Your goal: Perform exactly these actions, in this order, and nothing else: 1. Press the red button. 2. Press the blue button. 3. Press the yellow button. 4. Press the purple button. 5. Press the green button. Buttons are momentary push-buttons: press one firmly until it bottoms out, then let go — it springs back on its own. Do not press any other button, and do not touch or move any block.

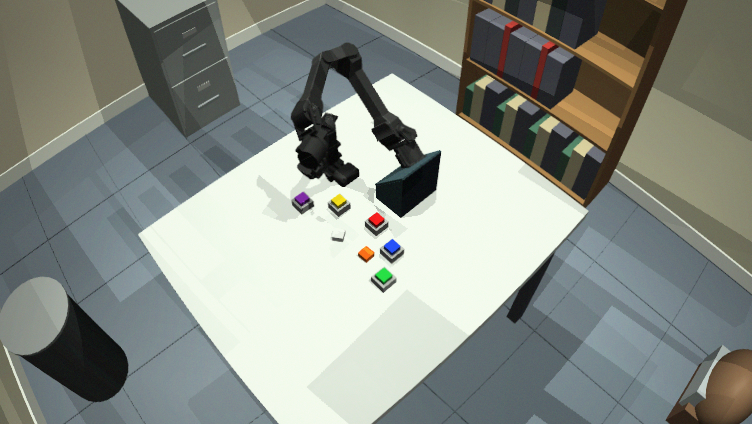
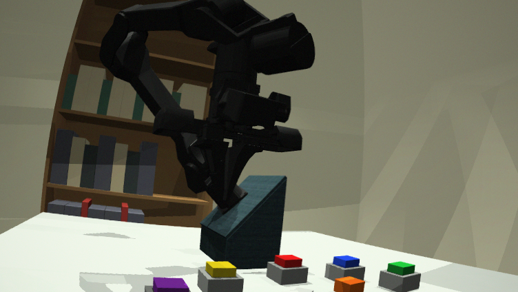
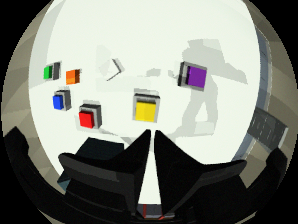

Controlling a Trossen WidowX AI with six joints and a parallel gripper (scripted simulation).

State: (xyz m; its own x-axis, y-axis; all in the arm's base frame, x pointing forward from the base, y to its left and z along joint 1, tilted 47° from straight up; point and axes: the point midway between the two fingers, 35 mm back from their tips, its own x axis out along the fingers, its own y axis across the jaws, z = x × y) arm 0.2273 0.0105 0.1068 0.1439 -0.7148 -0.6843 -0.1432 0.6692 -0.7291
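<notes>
The purple button is 70 mm ahead of my gripper tip, 60 mm to the right of it and 90 mm below it. Round my gripper tip: yellow button (10 mm behind, 10 mm to the left, 90 mm below); white block (40 mm ahead, 90 mm to the left, 120 mm below); red button (60 mm behind, 130 mm to the left, 90 mm below).
</notes>
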